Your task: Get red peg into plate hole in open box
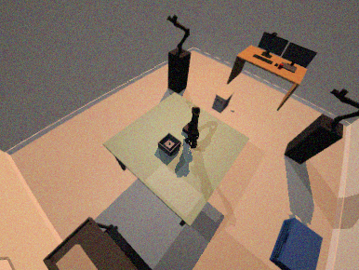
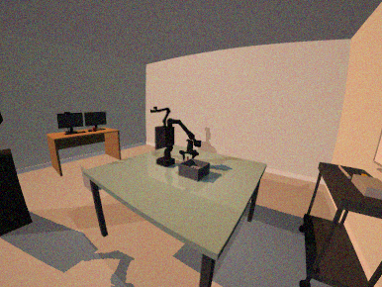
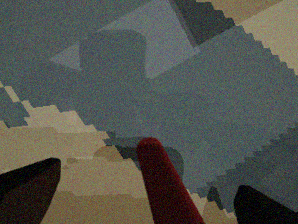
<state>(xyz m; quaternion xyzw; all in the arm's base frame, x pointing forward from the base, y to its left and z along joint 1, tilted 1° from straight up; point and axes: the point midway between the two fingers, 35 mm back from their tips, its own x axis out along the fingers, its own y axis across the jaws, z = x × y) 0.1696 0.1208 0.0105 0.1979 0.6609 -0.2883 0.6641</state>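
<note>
Right now the red peg is 10 mm to the right of my gripper tip and 10 mm above it. Also, from my gripper tip: dark box (180 mm ahead, 180 mm to the right); plate (180 mm ahead, 180 mm to the right, 20 mm above).
</note>
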